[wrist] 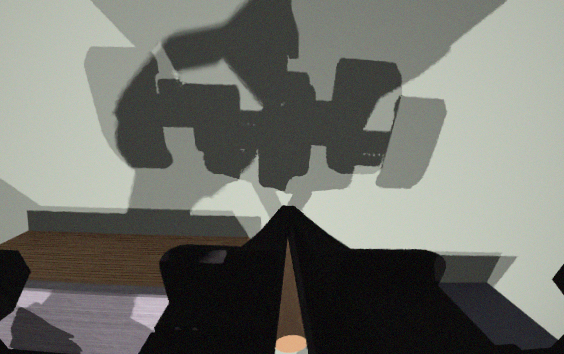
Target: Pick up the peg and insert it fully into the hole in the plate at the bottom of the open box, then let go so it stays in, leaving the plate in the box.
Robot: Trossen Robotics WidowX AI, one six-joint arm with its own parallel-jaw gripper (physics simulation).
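Places are measured from the arm's base along level axes (x ahead, y left, z up), in centimetres.
Pixels of known places: gripper, fingertip midpoint: (287, 211).
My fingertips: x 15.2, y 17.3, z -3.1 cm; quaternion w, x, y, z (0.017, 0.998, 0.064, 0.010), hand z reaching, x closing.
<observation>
Behind a point stands the place of what it marks.
My gripper (287, 211) @(x 15.2, y 17.3, z -3.2 cm) is shut on the brown peg (290, 310) @(x 15.4, y 15.2, z 1.9 cm) at the bottom centre of the wrist view. The peg shows as a narrow strip between the two black fingers, with its light orange round end (291, 343) @(x 15.4, y 14.6, z 2.8 cm) facing the camera. The fingers hide its far end. The open box with a brown wooden wall (100, 255) @(x 2.0, y 11.5, z -2.7 cm) stands at the lower left, partly behind the left finger. The pale lavender plate (107, 310) @(x 4.8, y 10.3, z 0.1 cm) lies inside it, with dark shadows across it. The hole in the plate cannot be made out.
A dark blue-grey block (492, 310) @(x 37.6, y 9.5, z -2.1 cm) stands at the lower right, partly hidden by the right finger. The pale table top (500, 150) @(x 31.7, y 24.2, z -5.2 cm) stretches beyond the gripper, with large shadows of the arm across its middle.
</observation>
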